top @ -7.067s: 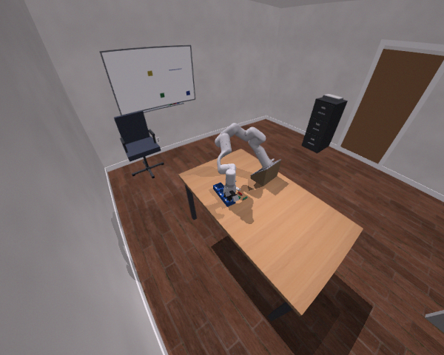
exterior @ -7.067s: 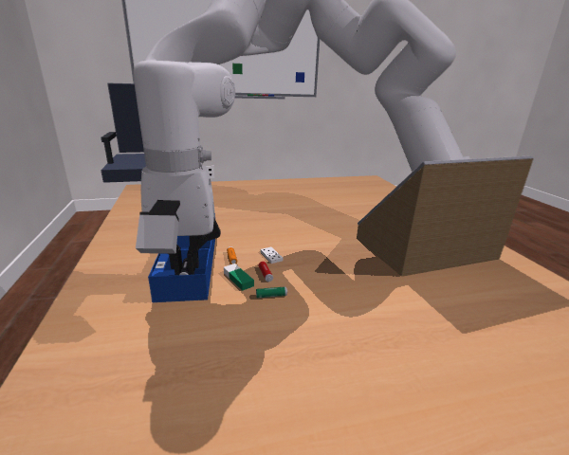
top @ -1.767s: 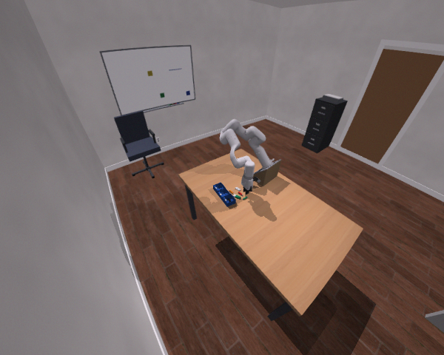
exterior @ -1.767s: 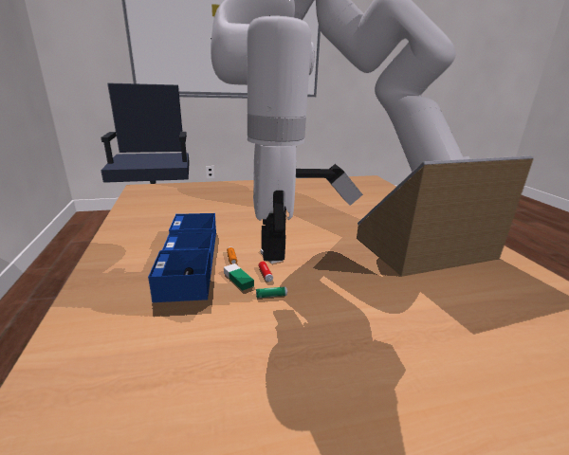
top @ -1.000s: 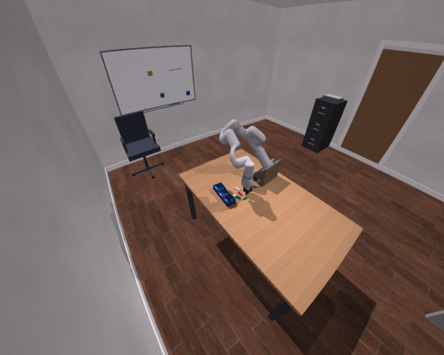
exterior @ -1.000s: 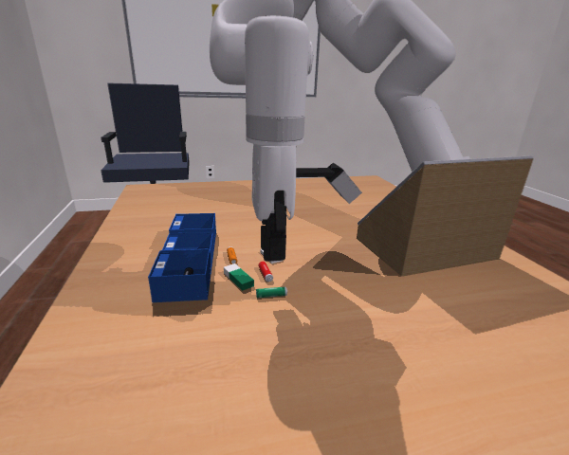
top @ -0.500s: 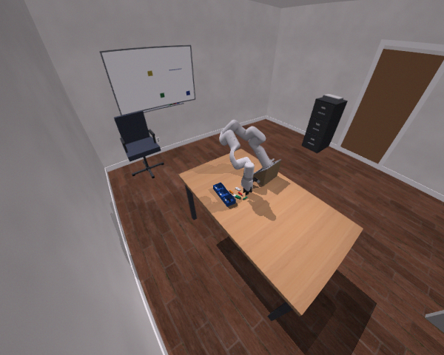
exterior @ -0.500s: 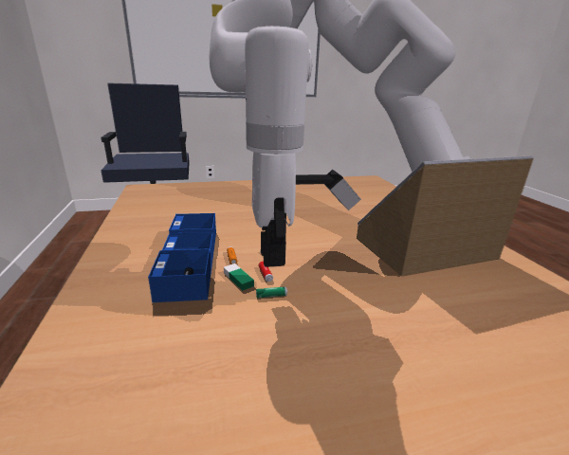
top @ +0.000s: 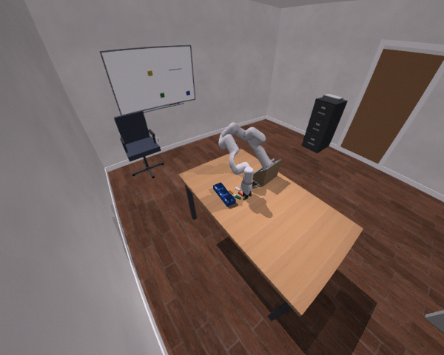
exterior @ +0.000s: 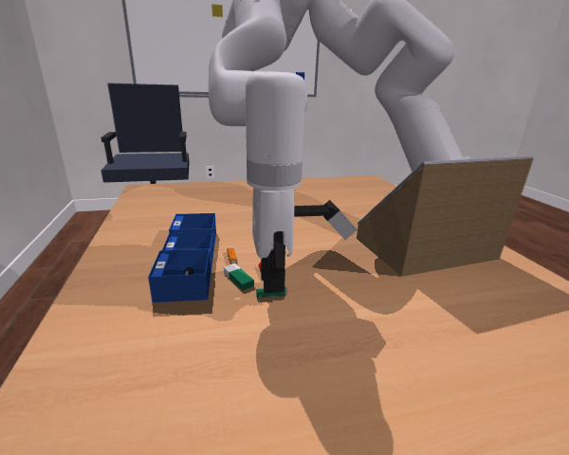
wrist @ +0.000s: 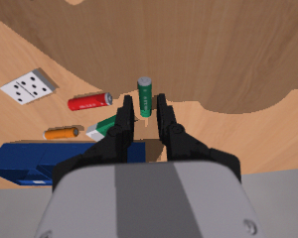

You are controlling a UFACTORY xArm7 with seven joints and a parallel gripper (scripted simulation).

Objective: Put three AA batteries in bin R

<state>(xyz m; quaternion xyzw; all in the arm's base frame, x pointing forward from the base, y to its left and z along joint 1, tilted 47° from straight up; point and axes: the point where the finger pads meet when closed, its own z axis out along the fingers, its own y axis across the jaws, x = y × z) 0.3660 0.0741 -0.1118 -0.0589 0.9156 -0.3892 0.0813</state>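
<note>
Right now my hand is 30 mm above the green AA battery. The rest, counted from my hand: red battery 60 mm to the right, 30 mm below, 10 mm ahead; then white domino 130 mm to the right, 30 mm below, 10 mm behind; then green-and-white block 60 mm to the right, 60 mm ahead, 30 mm below.
</note>
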